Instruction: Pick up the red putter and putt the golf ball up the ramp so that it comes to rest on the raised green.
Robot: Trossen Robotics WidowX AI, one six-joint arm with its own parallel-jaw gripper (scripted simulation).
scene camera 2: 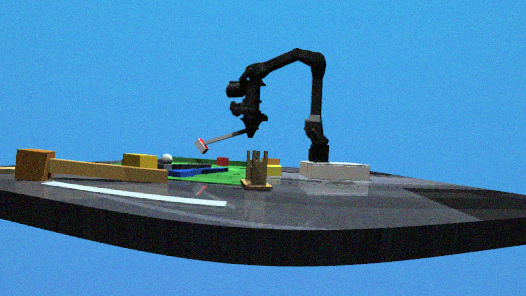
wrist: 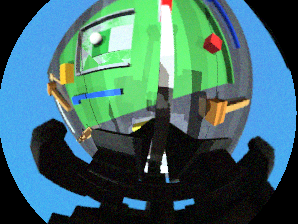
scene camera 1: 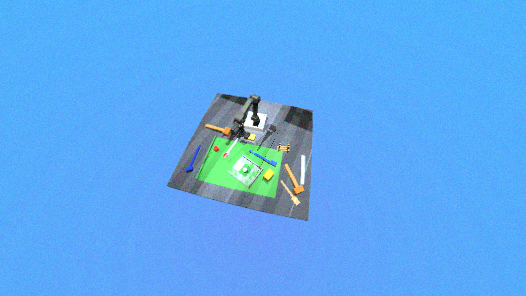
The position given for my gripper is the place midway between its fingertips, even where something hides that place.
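In scene camera 2 I see my gripper (scene camera 2: pixel 250 137), and it is carrying a red putter. A wooden rack (scene camera 2: pixel 256 171) is in view there, and so is a white bar (scene camera 2: pixel 103 191). In the wrist view I see my gripper (wrist: pixel 158 121) as well.
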